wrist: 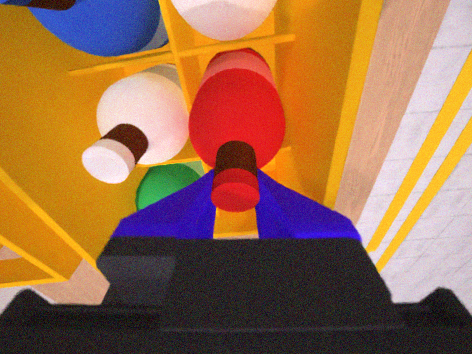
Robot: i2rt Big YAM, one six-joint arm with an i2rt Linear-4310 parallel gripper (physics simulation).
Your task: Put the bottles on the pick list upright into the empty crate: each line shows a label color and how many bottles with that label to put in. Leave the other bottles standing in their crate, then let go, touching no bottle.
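Places are measured from the arm's base along level axes (x down, y ahead, z right), in metres.
Pixels of known places: gripper, fingertip midpoint: [235, 176].
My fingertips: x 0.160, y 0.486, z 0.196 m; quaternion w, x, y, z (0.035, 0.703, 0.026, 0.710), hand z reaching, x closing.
Note:
For each thing: its top centre in the pictures, then the offset to it from my fingertips. "spot": a spot on its surface instead.
- red-label bottle, top centre: [239, 182] dz +0.000, dx -0.031, dy +0.020 m
- yellow divided crate, surface spot: [352, 110] spot: dz +0.046, dx -0.022, dy +0.056 m
- white-label bottle, top centre: [105, 166] dz -0.078, dx -0.010, dy +0.009 m
- green bottle, top centre: [150, 252] dz -0.067, dx -0.010, dy -0.080 m
- blue bottle, surface spot: [110, 25] spot: dz -0.078, dx +0.034, dy +0.077 m
- white bottle, surface spot: [225, 17] spot: dz -0.012, dx +0.033, dy +0.085 m
My gripper [235, 176] is shut on the neck of the red-label bottle [237, 112], just below its red cap. This bottle is in the right column of the yellow divided crate [352, 110], its base pointing away from the camera; whether its base touches the crate floor cannot be told. A white-label bottle [150, 112] with a white cap stands in the compartment to its left. A green bottle [167, 186] is partly hidden behind the left finger. A blue bottle [110, 25] is at the upper left, and another white bottle [225, 17] at the top. The pick list does not show.
Thin yellow dividers [235, 45] run between the bottles. The yellow wall of another crate [35, 227] shows at the lower left. A wooden strip [400, 60] lies beyond the right crate wall, with yellow lines [425, 165] on a pale tiled floor further right.

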